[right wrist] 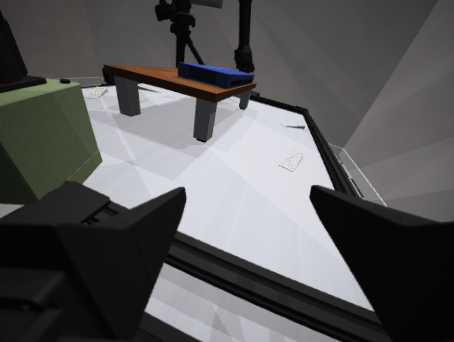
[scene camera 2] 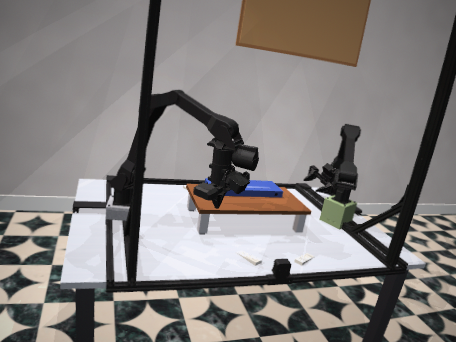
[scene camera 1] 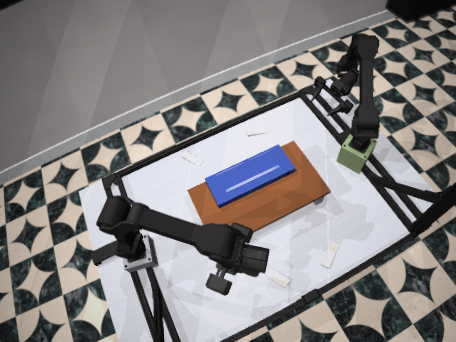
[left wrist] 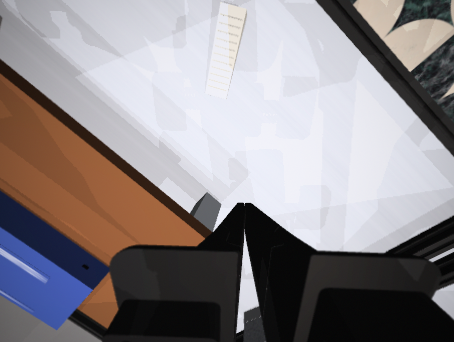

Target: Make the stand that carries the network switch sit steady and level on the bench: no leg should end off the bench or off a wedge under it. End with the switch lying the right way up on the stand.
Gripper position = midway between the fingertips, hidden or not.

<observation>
My left gripper (scene camera 2: 216, 207) is shut and holds nothing. Also in view: a brown stand (scene camera 1: 258, 209). My right gripper (scene camera 1: 319, 108) is open, holding nothing. A blue network switch (scene camera 1: 258, 171) rests on the brown stand.
The brown stand is seen too in the right wrist view (right wrist: 126, 77), in scene camera 2 (scene camera 2: 288, 204) and in the left wrist view (left wrist: 66, 176). The blue network switch also shows in the right wrist view (right wrist: 222, 77) and in the left wrist view (left wrist: 53, 276). My left gripper shows as well in scene camera 1 (scene camera 1: 233, 262) and in the left wrist view (left wrist: 243, 209).
</observation>
